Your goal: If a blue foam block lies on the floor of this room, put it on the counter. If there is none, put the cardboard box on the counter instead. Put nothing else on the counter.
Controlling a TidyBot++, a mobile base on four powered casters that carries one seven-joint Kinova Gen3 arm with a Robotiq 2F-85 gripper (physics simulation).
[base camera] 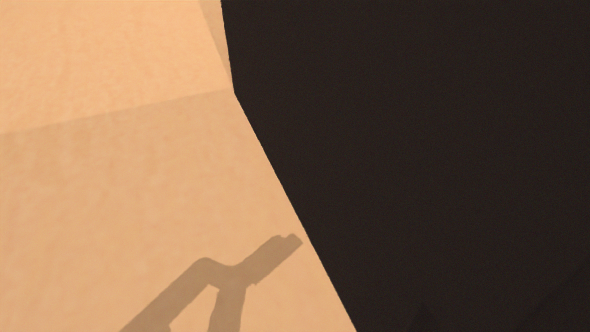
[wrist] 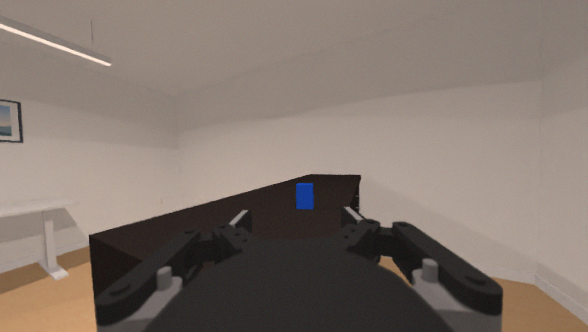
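Note:
A blue foam block [wrist: 304, 196] sits on the dark top of the counter [wrist: 165, 225] [base camera: 425, 150] in the wrist view. It lies beyond the fingertips and apart from them, a little right of the middle. My gripper [wrist: 296, 218] is open and empty, and stands back from the block. The near part of the counter is hidden behind the gripper. In the base camera view the counter's dark side fills the right part, and the block does not show there. The cardboard box does not show in either view.
In the wrist view a white table [wrist: 48, 235] stands at the left, and a framed picture [wrist: 20, 122] hangs on the wall above it. Walls rise behind and right of the counter. In the base camera view a shadow of the arm [base camera: 225, 275] falls on the wooden floor [base camera: 100, 190].

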